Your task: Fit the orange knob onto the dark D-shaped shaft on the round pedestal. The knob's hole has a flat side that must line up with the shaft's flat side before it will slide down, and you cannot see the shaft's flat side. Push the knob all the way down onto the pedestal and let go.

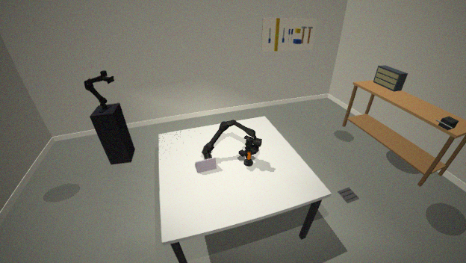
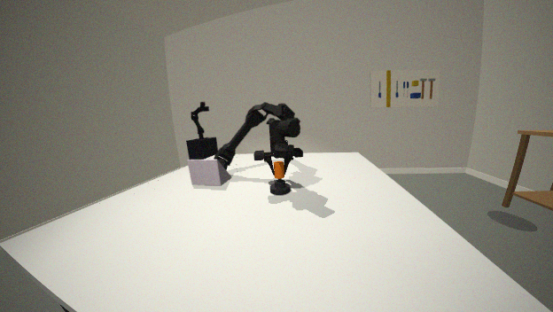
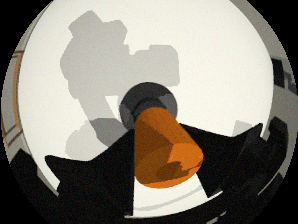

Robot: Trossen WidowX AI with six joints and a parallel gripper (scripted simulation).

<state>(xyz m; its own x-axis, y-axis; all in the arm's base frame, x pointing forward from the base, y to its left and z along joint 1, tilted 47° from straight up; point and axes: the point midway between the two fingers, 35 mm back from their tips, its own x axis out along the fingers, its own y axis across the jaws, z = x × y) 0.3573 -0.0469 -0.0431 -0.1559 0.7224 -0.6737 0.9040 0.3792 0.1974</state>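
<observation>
Right now my gripper tip is 20 mm below the orange knob. From my gripper tip the other things lie so: dark round pedestal 40 mm below.
</observation>
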